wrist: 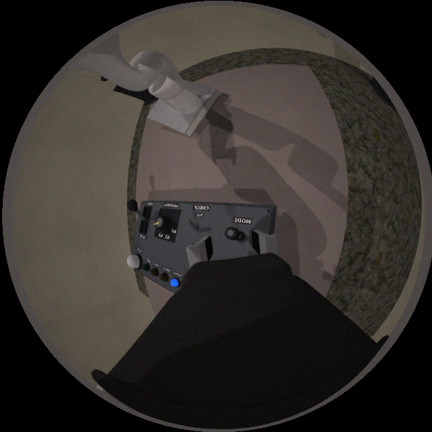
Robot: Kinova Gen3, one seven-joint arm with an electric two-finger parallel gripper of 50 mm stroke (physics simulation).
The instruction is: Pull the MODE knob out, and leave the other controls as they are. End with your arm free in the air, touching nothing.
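The dark control panel (220,220) lies below my gripper. The black round MODE knob (232,233) stands up from it, below the MODE label (243,220) in the wrist view, with a dark shadow at its right. My gripper (231,241) is open, its two fingers wide apart with nothing between them. It hangs above the panel, and the knob shows just beyond the gap between the fingertips, apart from both. How far the knob stands out is hard to judge from above.
On the panel are the CHECK toggle (199,227), the PROGRAM dial (161,222), a black-balled lever (132,205), a white round knob (133,261) and a row of lamps with a lit blue one (174,283). The arm's base (167,119) stands at the upper left.
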